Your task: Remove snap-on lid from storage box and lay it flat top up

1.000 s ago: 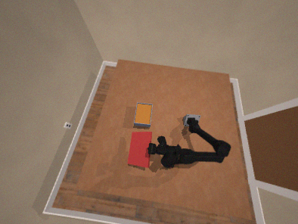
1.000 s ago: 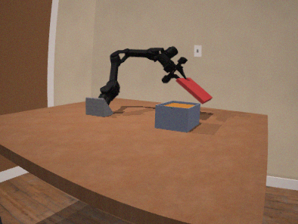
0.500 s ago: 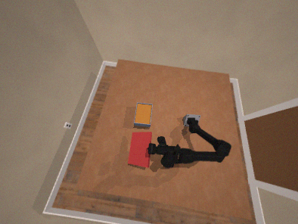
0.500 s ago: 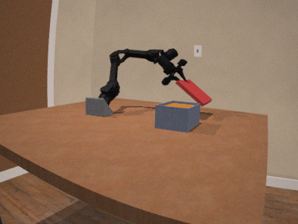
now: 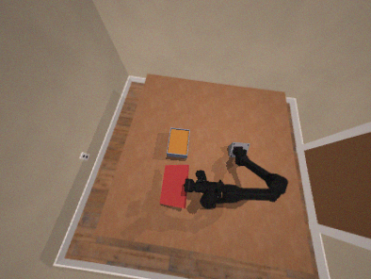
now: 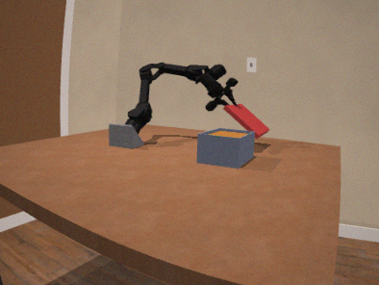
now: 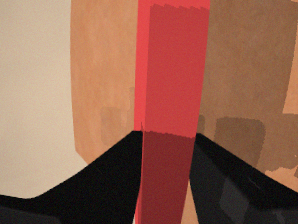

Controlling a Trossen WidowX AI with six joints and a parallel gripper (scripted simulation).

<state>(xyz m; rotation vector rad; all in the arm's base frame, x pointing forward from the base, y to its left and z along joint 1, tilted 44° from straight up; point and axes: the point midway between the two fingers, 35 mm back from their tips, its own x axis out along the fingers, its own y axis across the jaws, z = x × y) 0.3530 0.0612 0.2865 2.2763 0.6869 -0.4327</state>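
Now: the red lid 90 mm ahead of my hand, 70 mm below it and 10 mm to the right of it. Round my hand: blue-grey storage box (300 mm to the right, 140 mm below, 70 mm ahead).
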